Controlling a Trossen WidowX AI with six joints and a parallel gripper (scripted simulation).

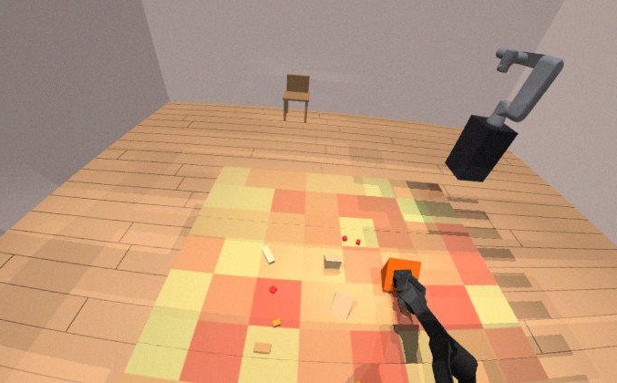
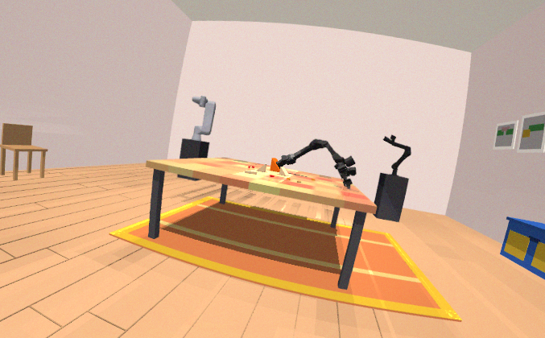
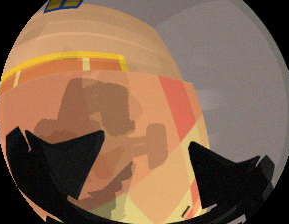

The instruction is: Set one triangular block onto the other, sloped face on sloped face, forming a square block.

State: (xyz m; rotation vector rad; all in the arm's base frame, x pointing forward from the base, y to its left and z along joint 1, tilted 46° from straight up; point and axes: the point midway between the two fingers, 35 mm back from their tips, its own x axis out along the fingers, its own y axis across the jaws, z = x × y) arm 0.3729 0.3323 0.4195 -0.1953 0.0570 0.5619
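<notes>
The wedge-shaped block is 16 cm behind my gripper tip, 61 cm to the right of it and 2 cm below it. From my gripper tip the other things lie so: brown flat piece (7 cm ahead, 32 cm to the right, 3 cm below); then pale flat strip (9 cm ahead, 64 cm to the right, 3 cm below).
</notes>
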